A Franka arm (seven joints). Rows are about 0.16 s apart.
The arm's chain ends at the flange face. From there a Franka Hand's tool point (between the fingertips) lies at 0.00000 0.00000 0.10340 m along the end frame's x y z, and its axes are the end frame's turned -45 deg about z.
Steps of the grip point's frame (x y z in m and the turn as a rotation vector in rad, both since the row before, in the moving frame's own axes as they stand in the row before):
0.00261, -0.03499, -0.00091, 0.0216, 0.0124, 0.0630
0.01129, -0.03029, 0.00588, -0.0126, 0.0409, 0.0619
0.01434, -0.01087, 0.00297, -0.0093, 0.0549, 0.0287
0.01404, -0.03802, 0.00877, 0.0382, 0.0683, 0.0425
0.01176, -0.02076, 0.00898, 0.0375, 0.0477, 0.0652
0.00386, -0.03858, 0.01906, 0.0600, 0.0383, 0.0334
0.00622, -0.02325, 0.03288, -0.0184, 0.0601, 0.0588
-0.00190, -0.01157, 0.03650, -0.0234, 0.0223, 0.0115
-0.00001, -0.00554, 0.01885, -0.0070, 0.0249, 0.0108
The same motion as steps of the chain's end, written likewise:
-0.02230, -0.02408, -0.00088, 0.0240, -0.0065, 0.0630
-0.01741, -0.02746, 0.00597, 0.0200, 0.0378, 0.0619
-0.00229, -0.01456, 0.00313, 0.0322, 0.0454, 0.0287
-0.01932, -0.02908, 0.00909, 0.0753, 0.0213, 0.0425
-0.00731, -0.01680, 0.00917, 0.0602, 0.0072, 0.0652
-0.02309, -0.02280, 0.01932, 0.0695, -0.0153, 0.0334
-0.01786, -0.01796, 0.03308, 0.0295, 0.0555, 0.0588
-0.01286, -0.00694, 0.03655, -0.0008, 0.0323, 0.0115
-0.00626, -0.00261, 0.01888, 0.0127, 0.0226, 0.0108

